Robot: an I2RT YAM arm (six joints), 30 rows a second.
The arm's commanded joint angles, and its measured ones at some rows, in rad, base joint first. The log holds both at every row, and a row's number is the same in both.
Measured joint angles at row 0:
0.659, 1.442, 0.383, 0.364, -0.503, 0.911
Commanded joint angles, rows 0 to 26:
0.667, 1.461, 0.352, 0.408, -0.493, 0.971
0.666, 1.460, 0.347, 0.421, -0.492, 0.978
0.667, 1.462, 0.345, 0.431, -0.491, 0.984
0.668, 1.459, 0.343, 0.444, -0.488, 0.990
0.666, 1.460, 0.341, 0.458, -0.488, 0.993
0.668, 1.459, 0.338, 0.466, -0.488, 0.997
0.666, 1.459, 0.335, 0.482, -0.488, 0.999
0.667, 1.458, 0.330, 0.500, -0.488, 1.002
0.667, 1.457, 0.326, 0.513, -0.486, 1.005
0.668, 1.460, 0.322, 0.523, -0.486, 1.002
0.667, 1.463, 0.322, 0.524, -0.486, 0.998
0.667, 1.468, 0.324, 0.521, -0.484, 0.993
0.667, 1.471, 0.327, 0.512, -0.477, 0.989
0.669, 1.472, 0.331, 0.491, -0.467, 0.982
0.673, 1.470, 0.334, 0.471, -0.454, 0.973
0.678, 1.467, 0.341, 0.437, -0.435, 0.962
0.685, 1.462, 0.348, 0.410, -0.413, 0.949
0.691, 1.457, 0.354, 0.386, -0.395, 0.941
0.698, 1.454, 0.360, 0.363, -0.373, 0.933
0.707, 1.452, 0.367, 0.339, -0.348, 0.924
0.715, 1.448, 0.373, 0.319, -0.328, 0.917
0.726, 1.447, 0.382, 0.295, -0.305, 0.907
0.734, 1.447, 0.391, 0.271, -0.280, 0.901
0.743, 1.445, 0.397, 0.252, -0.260, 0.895
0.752, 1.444, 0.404, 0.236, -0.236, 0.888
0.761, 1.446, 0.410, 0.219, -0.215, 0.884
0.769, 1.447, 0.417, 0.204, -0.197, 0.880
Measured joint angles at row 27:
0.752, 1.445, 0.404, 0.359, -0.316, 0.921
